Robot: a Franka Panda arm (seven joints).
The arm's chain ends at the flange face. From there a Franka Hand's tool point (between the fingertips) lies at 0.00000 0.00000 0.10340 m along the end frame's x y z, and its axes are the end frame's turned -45 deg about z.
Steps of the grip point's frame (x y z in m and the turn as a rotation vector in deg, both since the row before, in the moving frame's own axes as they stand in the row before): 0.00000, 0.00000, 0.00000, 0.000, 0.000, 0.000; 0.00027, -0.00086, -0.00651, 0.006, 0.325, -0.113; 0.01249, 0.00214, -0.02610, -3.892, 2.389, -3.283; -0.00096, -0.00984, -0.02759, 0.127, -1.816, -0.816; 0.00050, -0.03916, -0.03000, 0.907, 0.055, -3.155; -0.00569, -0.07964, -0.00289, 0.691, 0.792, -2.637
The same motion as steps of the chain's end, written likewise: 0.00000, 0.00000, 0.00000, 0.000, 0.000, 0.000; -0.00082, -0.00038, -0.00651, 0.234, 0.226, -0.113; 0.00229, -0.00900, -0.02577, -1.063, 4.441, -3.283; -0.00517, -0.00845, -0.02754, -1.194, -1.374, -0.816; -0.02622, -0.02685, -0.02999, 0.680, -0.602, -3.155; -0.06042, -0.05040, -0.00287, 1.049, 0.071, -2.637
